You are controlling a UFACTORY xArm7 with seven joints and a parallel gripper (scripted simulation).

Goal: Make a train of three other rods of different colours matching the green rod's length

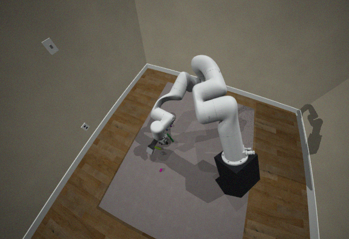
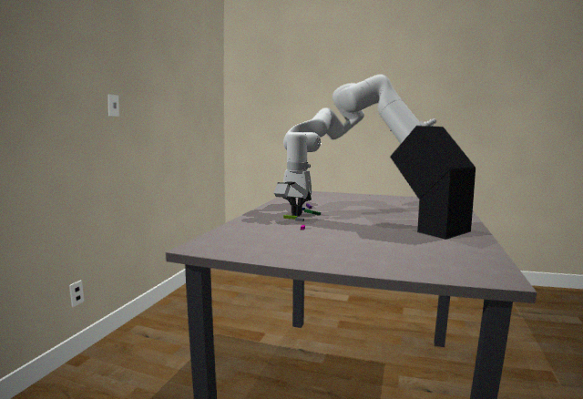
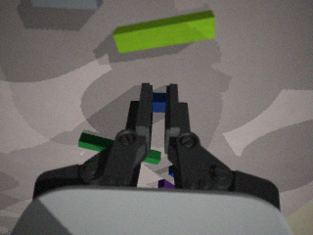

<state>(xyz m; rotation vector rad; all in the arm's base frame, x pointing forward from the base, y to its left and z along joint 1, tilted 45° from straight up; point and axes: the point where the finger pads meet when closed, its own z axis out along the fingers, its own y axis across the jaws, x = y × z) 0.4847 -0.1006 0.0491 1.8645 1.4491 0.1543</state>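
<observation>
Right now the lime rod is 2 cm ahead of my hand, 5 cm to the left of it and 2 cm below it. Also, from my hand: grey rod: 1 cm behind, 8 cm to the left, 2 cm below; green rod: 6 cm behind, 4 cm to the right, 2 cm below; purple rod: 5 cm behind, 16 cm to the right, 2 cm below.
</observation>
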